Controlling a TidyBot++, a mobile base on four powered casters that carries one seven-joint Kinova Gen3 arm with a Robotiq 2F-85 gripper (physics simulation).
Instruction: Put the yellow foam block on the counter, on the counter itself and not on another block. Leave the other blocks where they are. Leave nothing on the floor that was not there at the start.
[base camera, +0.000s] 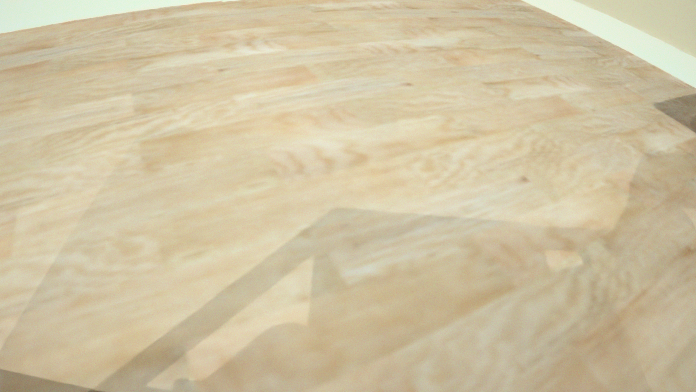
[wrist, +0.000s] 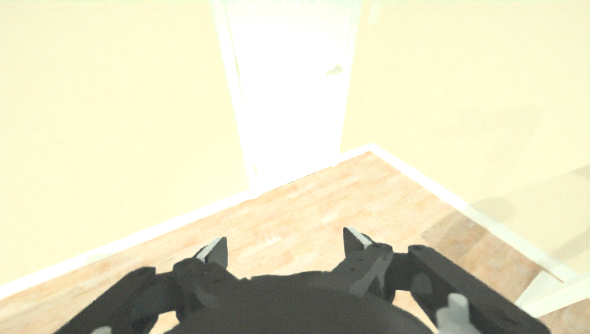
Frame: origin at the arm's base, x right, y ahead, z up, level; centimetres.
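Seen in the pictures: gripper, fingertip midpoint: (wrist: 286, 244).
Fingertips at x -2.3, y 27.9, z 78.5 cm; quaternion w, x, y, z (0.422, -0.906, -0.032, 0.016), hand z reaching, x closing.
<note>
A point is followed by its place in that frame.
My gripper (wrist: 286, 244) {y 27.9, x -2.3, z 78.5 cm} is open, with its two fingertips wide apart and no object between them. It shows at the bottom of the wrist view, with wooden floor seen beyond it. The yellow foam block, the other blocks and the counter do not show in the base camera view or in the wrist view.
A white door (wrist: 295, 90) {y 158.1, x -0.9, z 43.6 cm} stands in the wall beyond the wooden floor (base camera: 350, 150) {y 61.1, x 2.8, z -39.6 cm} (wrist: 300, 210) {y 123.2, x 1.8, z -39.7 cm}. Two walls meet at a corner right of it. A white foot of a piece of furniture (wrist: 560, 296) {y 52.1, x 114.6, z -11.3 cm} shows at the lower right. Shadows fall across the floor.
</note>
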